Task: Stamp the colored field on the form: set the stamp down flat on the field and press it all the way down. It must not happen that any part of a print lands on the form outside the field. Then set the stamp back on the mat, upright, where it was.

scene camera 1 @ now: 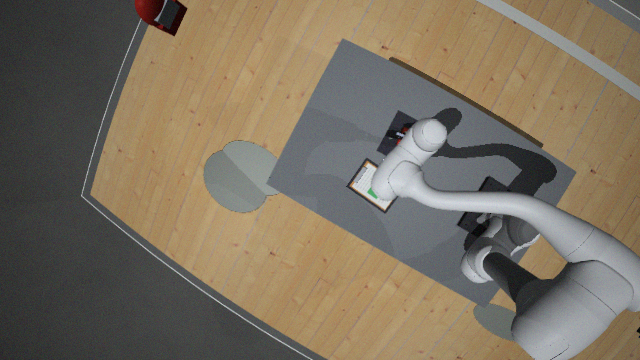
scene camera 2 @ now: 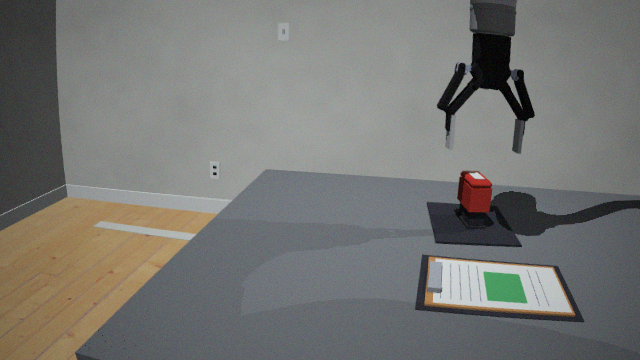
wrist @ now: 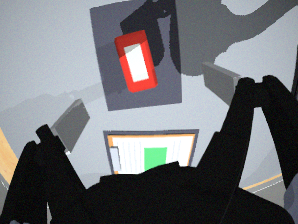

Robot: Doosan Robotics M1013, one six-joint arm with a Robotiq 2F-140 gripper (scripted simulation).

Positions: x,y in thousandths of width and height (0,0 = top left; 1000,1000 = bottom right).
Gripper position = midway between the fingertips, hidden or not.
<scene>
In view: my gripper (scene camera 2: 755,418) and a clipboard (scene camera 2: 741,799).
My gripper is seen too in the wrist view (wrist: 478,404). The clipboard also shows in scene camera 1 (scene camera 1: 565,507) and in the wrist view (wrist: 438,681).
</scene>
